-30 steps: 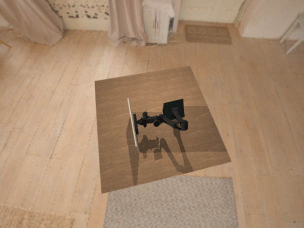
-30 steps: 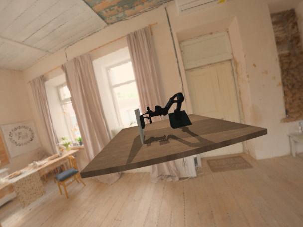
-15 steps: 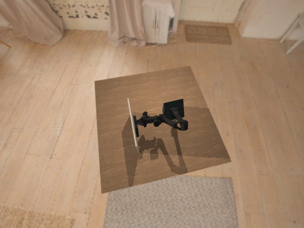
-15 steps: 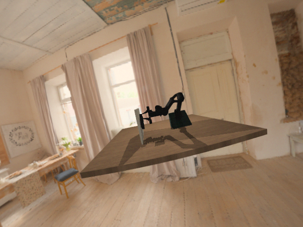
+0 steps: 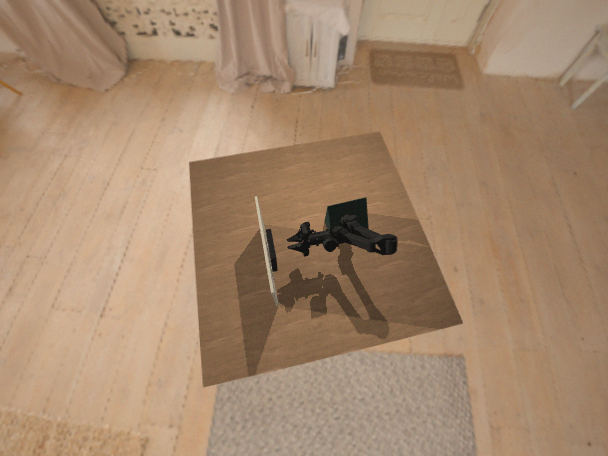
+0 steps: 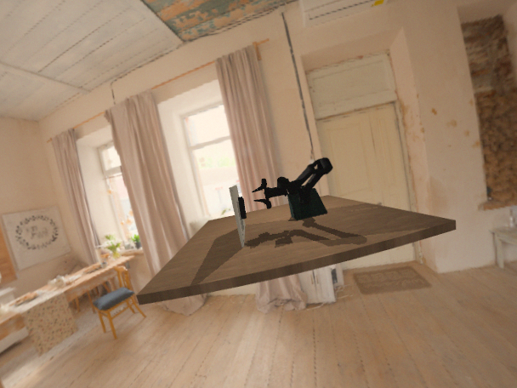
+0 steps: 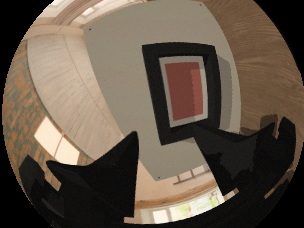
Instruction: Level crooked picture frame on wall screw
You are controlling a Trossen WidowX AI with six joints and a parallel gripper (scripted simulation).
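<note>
The picture frame lies 90 mm ahead of my gripper tip and 60 mm below it. Round my gripper tip: wall panel (100 mm ahead, 70 mm below, 10 mm to the left).
</note>
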